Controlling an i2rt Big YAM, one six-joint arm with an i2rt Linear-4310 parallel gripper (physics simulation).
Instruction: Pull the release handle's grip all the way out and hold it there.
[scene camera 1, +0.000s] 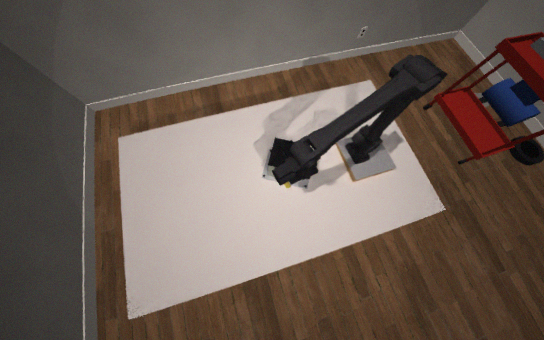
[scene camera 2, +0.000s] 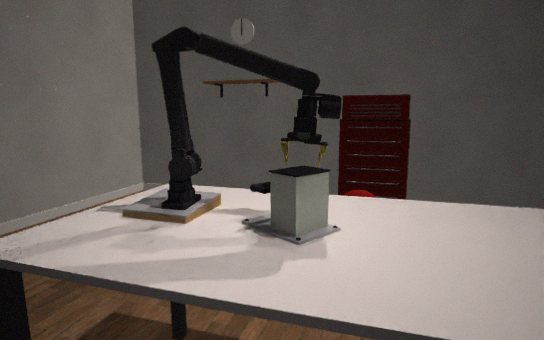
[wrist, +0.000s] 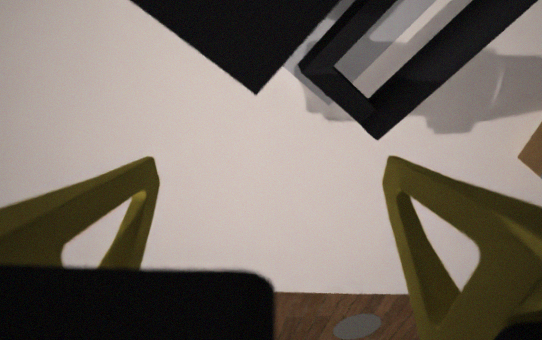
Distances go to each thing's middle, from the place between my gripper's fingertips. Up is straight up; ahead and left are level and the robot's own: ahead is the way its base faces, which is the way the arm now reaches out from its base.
Now: the grey base plate (scene camera 2: 263, 223) 160 mm below my hand, 100 mm to the right of it and 20 mm behind it.
